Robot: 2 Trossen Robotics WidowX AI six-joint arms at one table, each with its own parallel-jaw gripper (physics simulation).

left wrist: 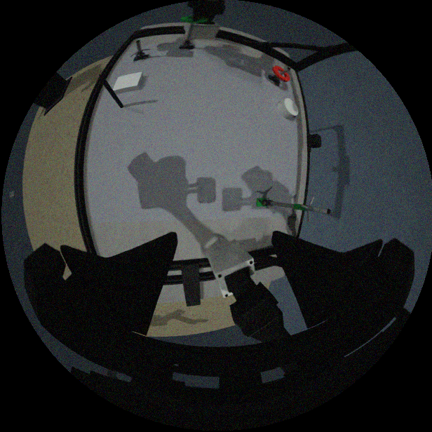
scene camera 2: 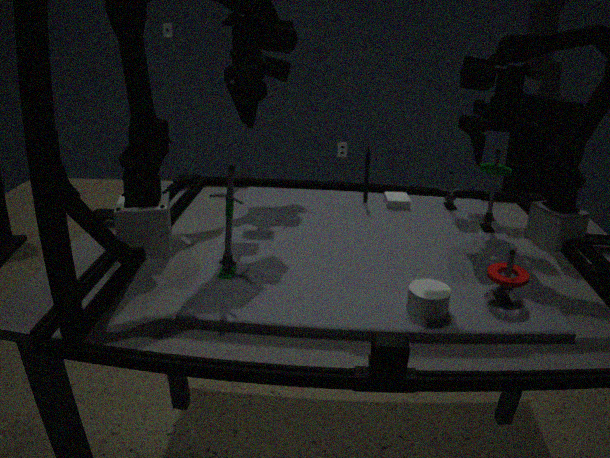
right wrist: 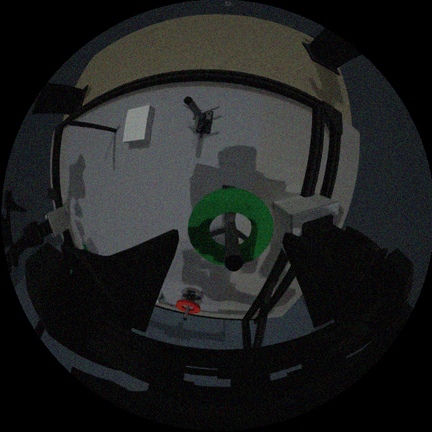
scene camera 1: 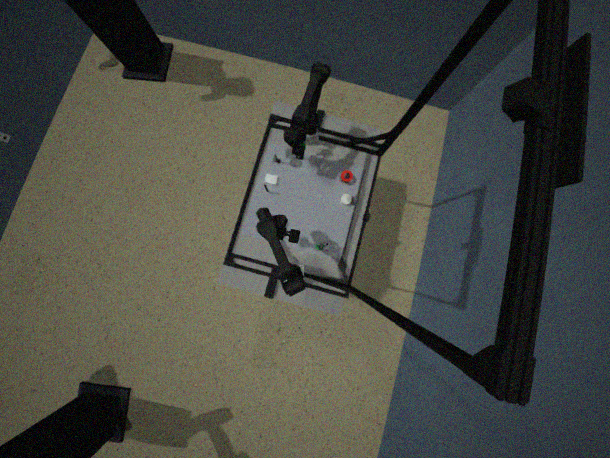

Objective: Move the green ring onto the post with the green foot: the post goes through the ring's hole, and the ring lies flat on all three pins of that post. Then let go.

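Places are measured from the left arm's base along level axes (x ahead, y left, z up), in metres.
Pixels of known places: left gripper, fingertip midpoint: point(scene camera 2: 248, 125) point(scene camera 1: 286, 235); right gripper, fingertip midpoint: point(scene camera 2: 497, 167) point(scene camera 1: 300, 146); left arm's base at its link origin: point(scene camera 2: 142, 201); right arm's base at its link origin: point(scene camera 2: 560, 207) point(scene camera 1: 310, 129).
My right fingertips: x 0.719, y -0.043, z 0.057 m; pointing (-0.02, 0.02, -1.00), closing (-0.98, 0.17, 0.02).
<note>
For each thing: its top centre in the pictures, then the offset to it from my right fingertips. "*": a spot on its surface instead.
- green ring at its top centre: point(scene camera 2: 496, 167) dx -0.001, dy +0.003, dz -0.001 m
- post with the green foot, surface spot: point(scene camera 2: 228, 230) * dx -0.567, dy -0.122, dz -0.058 m
- red ring at its top centre: point(scene camera 2: 508, 272) point(scene camera 1: 346, 175) dx -0.145, dy -0.281, dz -0.091 m
- white cylinder at its top centre: point(scene camera 2: 430, 288) point(scene camera 1: 346, 198) dx -0.283, dy -0.275, dz -0.107 m
- white box at its top centre: point(scene camera 2: 397, 196) point(scene camera 1: 270, 179) dx -0.149, dy +0.180, dz -0.122 m
- dark rod at its top centre: point(scene camera 2: 368, 145) dx -0.222, dy +0.201, dz -0.002 m
- small dark post at a spot on its surface: point(scene camera 2: 451, 199) * dx -0.026, dy +0.133, dz -0.118 m
The green ring point(scene camera 2: 487, 169) point(left wrist: 187, 20) point(right wrist: 200, 226) is around a thin dark post, well above its foot, at the back right in scene camera 2. The post with the green foot point(scene camera 2: 228, 230) point(left wrist: 282, 204) stands upright at the left in scene camera 2; its pins show no ring. My right gripper point(scene camera 2: 479, 159) point(right wrist: 232, 236) is open and empty, close above the green ring, which shows between the fingertips in the right wrist view. My left gripper point(scene camera 2: 249, 122) point(left wrist: 225, 237) is open and empty, high above the table and behind the green-footed post in scene camera 2.
A red ring point(scene camera 1: 342, 177) point(scene camera 2: 509, 283) is on a short post at the front right in scene camera 2. A white cylinder point(scene camera 2: 429, 302) stands beside it. A white box point(scene camera 2: 397, 200), a dark rod point(scene camera 2: 366, 175) and a small dark post point(scene camera 2: 451, 199) are along the back.
</note>
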